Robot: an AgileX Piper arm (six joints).
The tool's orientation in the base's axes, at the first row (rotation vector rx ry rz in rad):
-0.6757, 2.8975, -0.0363
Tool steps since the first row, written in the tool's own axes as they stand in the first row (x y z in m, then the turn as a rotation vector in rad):
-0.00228, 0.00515, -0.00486, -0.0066, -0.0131, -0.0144
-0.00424, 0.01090, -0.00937, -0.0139, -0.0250, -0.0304
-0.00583, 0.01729, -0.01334, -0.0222, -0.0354, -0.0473
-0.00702, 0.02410, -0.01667, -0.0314, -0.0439, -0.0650
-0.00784, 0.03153, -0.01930, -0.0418, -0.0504, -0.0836
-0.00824, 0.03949, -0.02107, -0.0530, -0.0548, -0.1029
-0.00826, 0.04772, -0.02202, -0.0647, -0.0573, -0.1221
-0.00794, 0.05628, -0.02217, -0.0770, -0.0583, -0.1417
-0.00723, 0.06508, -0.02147, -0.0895, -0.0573, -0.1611
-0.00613, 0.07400, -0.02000, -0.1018, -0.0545, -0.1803
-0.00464, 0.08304, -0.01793, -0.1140, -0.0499, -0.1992
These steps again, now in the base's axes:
-0.00105, 0.00556, 0.00483, 0.0092, -0.0090, 0.0160
-0.00258, 0.01152, 0.00923, 0.0182, -0.0167, 0.0337
-0.00463, 0.01790, 0.01300, 0.0272, -0.0226, 0.0523
-0.00711, 0.02449, 0.01605, 0.0361, -0.0264, 0.0717
-0.01007, 0.03148, 0.01832, 0.0451, -0.0279, 0.0920
-0.01349, 0.03878, 0.01964, 0.0537, -0.0272, 0.1130
-0.01723, 0.04616, 0.02008, 0.0619, -0.0246, 0.1339
-0.02128, 0.05369, 0.01965, 0.0699, -0.0203, 0.1552
-0.02564, 0.06129, 0.01831, 0.0773, -0.0142, 0.1763
-0.03027, 0.06882, 0.01615, 0.0838, -0.0065, 0.1969
-0.03519, 0.07631, 0.01332, 0.0894, 0.0027, 0.2172

